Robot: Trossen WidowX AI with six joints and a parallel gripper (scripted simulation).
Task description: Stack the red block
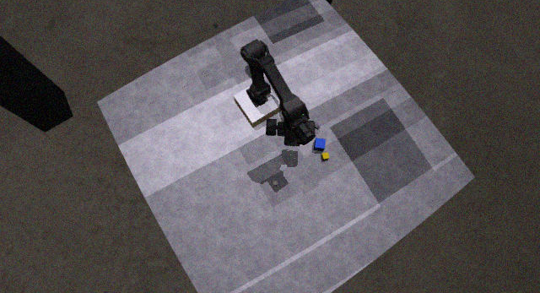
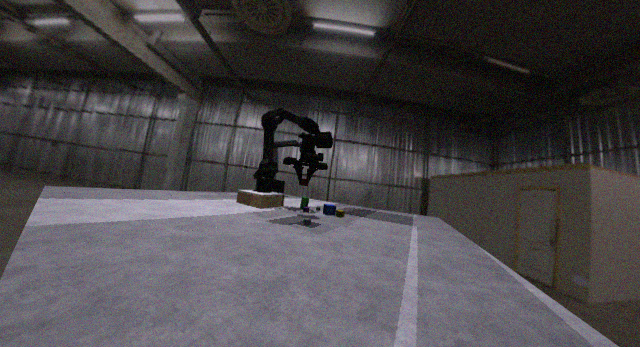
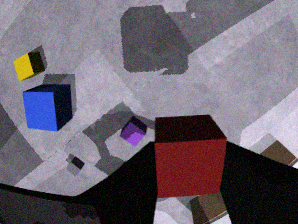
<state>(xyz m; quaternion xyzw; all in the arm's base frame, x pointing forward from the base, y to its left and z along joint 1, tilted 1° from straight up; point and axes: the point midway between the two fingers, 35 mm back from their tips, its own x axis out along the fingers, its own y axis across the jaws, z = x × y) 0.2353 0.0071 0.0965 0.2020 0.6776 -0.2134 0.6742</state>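
Right now my gripper tip is 1 cm past the purple block, 6 cm to the right of it and 11 cm above it. Round my gripper tip: yellow block (14 cm ahead, 11 cm to the left, 11 cm below); blue block (8 cm ahead, 12 cm to the left, 10 cm below); red block (1 cm above).
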